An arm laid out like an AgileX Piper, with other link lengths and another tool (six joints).
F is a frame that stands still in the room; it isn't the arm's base.
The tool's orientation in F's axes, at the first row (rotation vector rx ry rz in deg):
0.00 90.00 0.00
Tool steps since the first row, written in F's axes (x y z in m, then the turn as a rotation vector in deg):
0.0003 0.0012 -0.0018 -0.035 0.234 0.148
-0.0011 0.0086 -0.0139 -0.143 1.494 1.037
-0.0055 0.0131 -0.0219 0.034 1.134 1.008
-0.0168 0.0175 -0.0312 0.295 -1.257 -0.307
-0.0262 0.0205 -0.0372 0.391 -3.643 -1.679
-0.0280 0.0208 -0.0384 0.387 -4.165 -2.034
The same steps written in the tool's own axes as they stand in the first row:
0.0018 0.0012 0.0003 -0.148 0.234 -0.035
0.0139 0.0086 -0.0011 -1.037 1.494 -0.143
0.0219 0.0131 -0.0055 -1.008 1.134 0.034
0.0312 0.0175 -0.0168 0.307 -1.257 0.295
0.0372 0.0205 -0.0262 1.679 -3.643 0.391
0.0384 0.0208 -0.0280 2.034 -4.165 0.387

